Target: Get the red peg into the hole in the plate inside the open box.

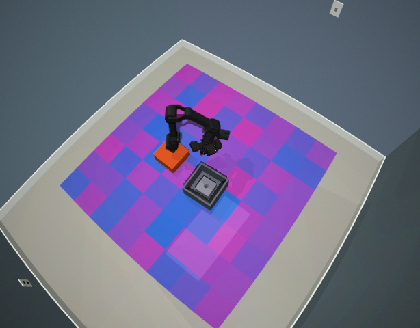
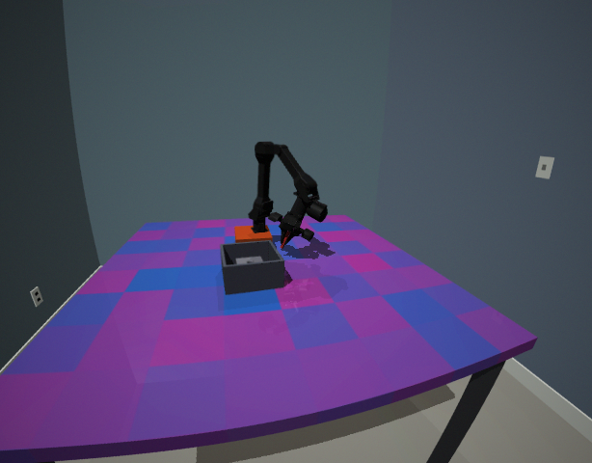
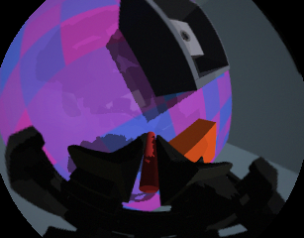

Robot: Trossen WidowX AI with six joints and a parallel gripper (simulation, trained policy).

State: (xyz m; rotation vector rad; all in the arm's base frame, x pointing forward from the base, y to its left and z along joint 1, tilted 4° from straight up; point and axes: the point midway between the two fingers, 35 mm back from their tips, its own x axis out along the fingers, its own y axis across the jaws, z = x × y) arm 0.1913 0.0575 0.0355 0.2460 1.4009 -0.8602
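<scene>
Now: gripper tip 120 mm short of the light grey plate, 160 mm to the left of it and 20 mm above it. Round my gripper tip: red peg 10 mm to the left, 20 mm above; then dark grey box 120 mm ahead, 160 mm to the right, 30 mm below.
</scene>
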